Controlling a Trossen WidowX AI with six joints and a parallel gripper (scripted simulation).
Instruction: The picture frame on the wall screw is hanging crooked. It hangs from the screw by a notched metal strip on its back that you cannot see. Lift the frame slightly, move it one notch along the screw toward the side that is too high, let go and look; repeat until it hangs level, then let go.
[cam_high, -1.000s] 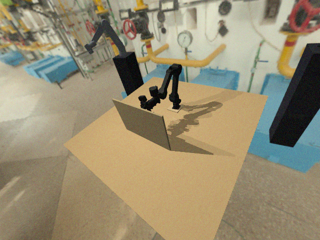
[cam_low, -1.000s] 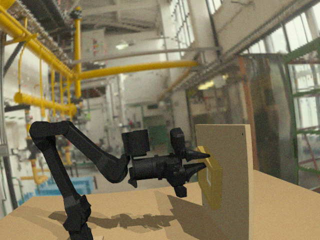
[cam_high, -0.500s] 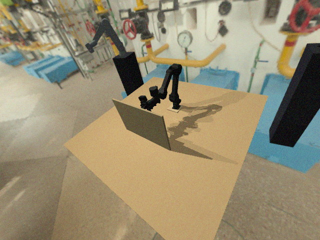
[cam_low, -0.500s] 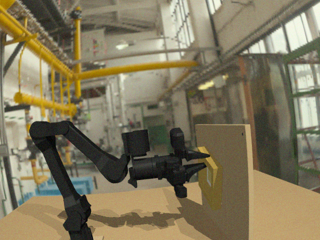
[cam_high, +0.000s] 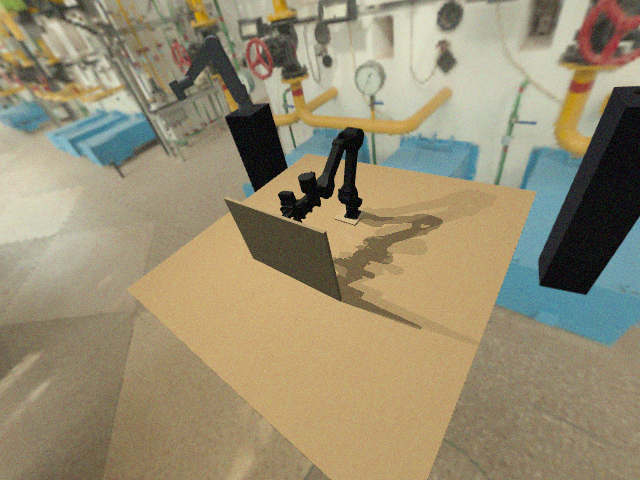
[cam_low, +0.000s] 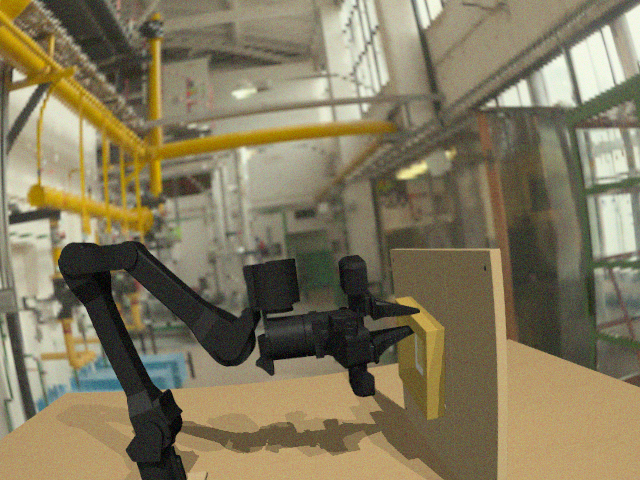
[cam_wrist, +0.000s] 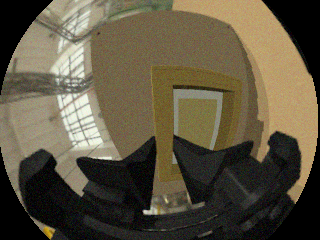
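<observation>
My gripper tip is now 50 mm above the yellow picture frame, 10 mm to the right of it and 10 mm short of it. Round my gripper tip: tan wall panel: 70 mm below, 20 mm ahead.
</observation>
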